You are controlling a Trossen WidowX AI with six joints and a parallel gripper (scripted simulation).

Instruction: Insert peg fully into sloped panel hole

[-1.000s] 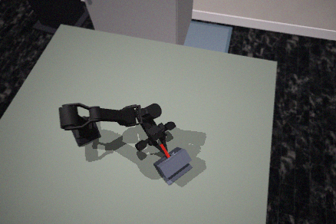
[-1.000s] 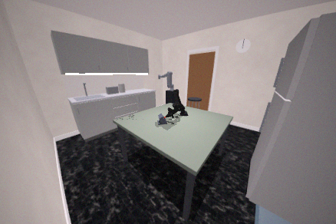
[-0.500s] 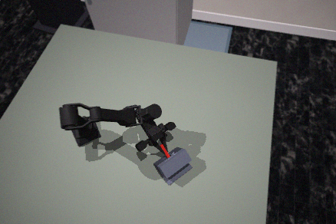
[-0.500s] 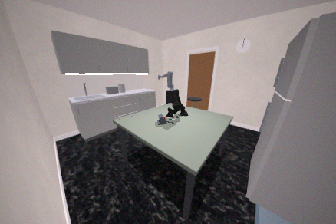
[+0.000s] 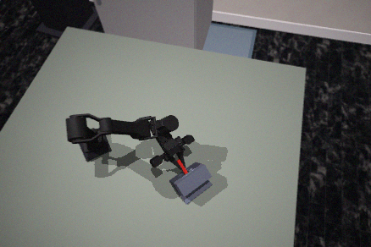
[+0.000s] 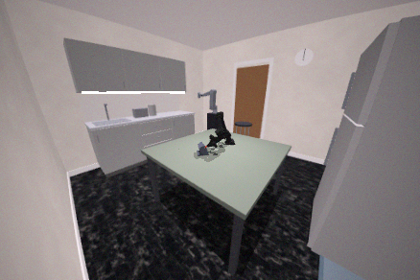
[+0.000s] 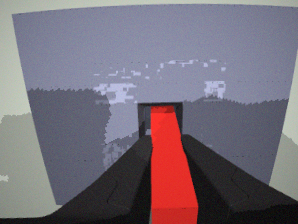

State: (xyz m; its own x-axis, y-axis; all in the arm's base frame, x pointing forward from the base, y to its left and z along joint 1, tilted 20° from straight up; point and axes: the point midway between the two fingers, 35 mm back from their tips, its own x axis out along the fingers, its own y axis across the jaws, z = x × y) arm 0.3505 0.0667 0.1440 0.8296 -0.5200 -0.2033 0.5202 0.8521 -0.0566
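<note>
The red peg is 2 cm to the right of my hand, 2 cm below it and 2 cm ahead of it.
</note>
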